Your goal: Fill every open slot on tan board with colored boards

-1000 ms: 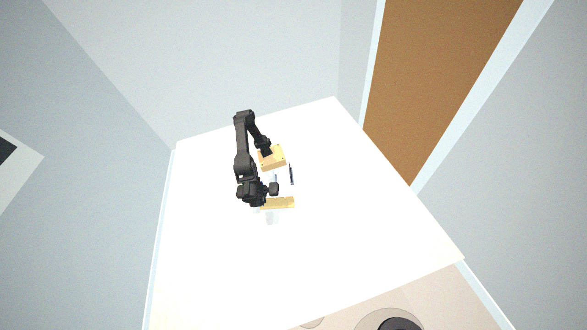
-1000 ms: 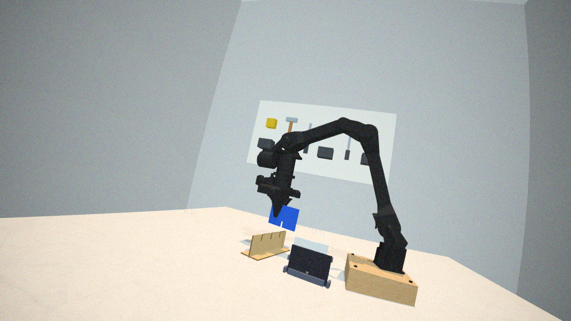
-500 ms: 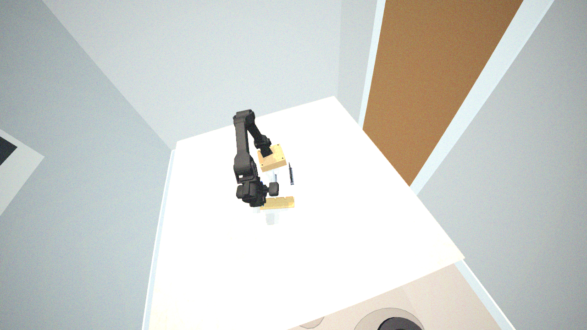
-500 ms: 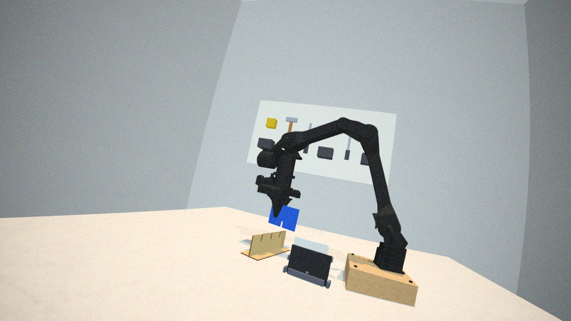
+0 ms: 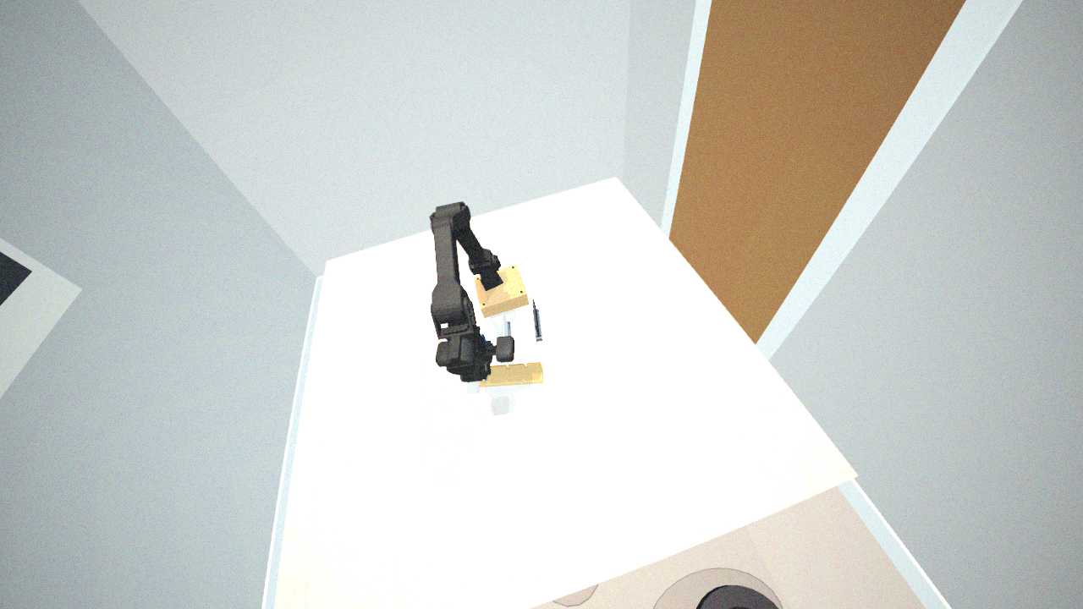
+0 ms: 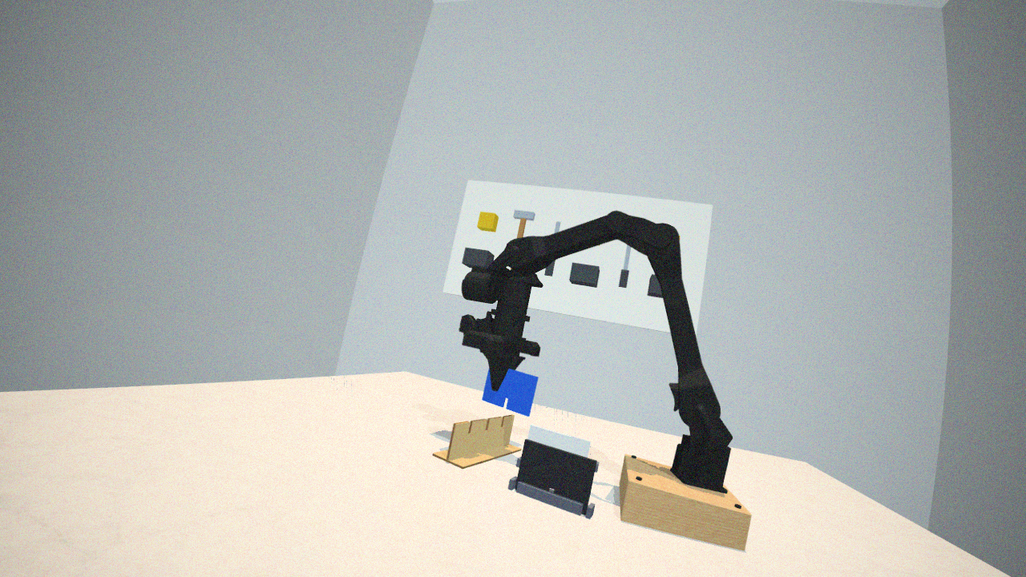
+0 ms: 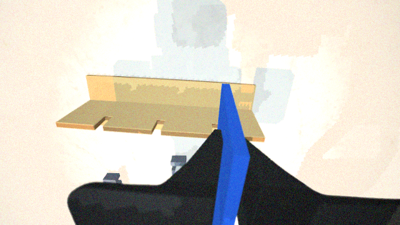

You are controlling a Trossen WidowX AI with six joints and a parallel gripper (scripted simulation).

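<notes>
The blue board lies 2 cm behind my gripper tip and 1 cm to the left of it. Also, from my gripper tip: tan board (6 cm to the left, 7 cm below); then black board (12 cm behind, 20 cm to the left, 7 cm below).
</notes>
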